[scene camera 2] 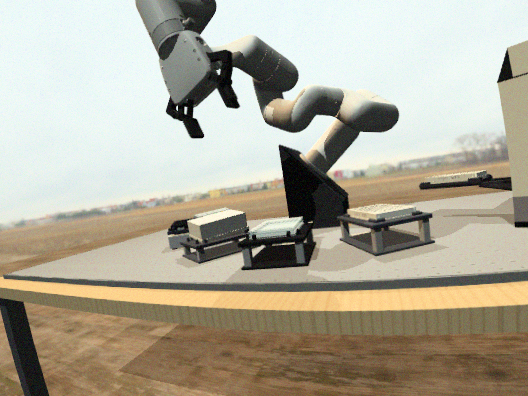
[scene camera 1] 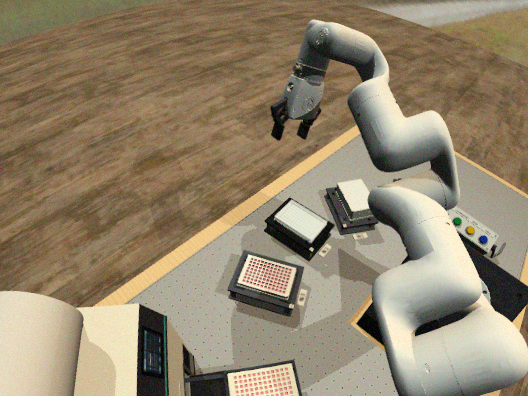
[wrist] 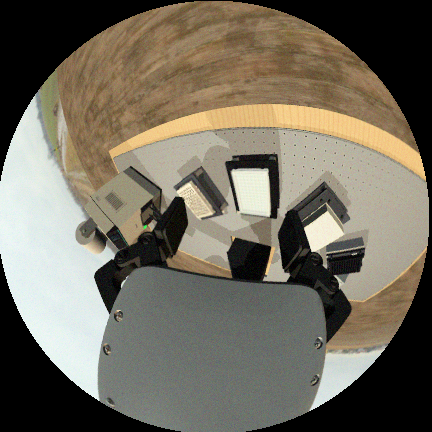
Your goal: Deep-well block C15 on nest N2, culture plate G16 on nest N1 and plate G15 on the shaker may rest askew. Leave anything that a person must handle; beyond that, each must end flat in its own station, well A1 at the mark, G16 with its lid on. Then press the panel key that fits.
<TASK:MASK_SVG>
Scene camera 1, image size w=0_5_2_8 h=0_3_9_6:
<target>gripper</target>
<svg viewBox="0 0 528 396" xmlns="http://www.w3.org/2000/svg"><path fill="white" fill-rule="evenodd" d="M323 82L310 80L295 73L290 76L281 100L270 107L273 121L275 121L271 133L272 137L281 140L285 127L283 124L290 118L303 120L300 123L297 135L302 139L307 138L310 126L313 125L313 122L321 113L319 107L324 89Z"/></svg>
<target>cream plate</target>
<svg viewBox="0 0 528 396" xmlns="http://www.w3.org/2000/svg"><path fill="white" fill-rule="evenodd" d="M361 179L337 183L335 193L350 222L374 217L368 205L369 191Z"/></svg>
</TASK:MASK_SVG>
